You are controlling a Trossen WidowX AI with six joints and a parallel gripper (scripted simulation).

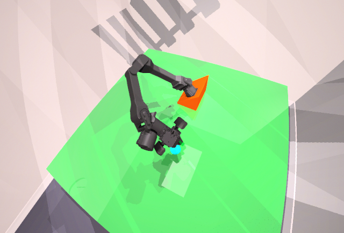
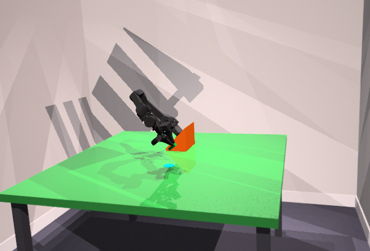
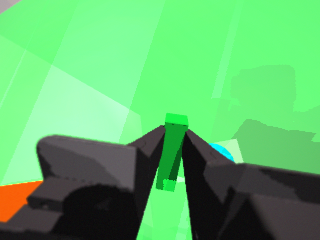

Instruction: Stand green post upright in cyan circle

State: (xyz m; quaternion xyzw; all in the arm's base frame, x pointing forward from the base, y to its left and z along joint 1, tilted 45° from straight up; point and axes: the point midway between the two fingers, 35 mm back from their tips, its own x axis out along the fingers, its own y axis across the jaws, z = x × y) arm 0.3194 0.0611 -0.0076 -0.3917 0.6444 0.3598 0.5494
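Right now my gripper tip is 11 cm above the cyan circle, 3 cm to the left of it and 2 cm short of it. The rest, counted from my gripper tip: green post: 1 cm to the right, 1 cm below, 1 cm behind.
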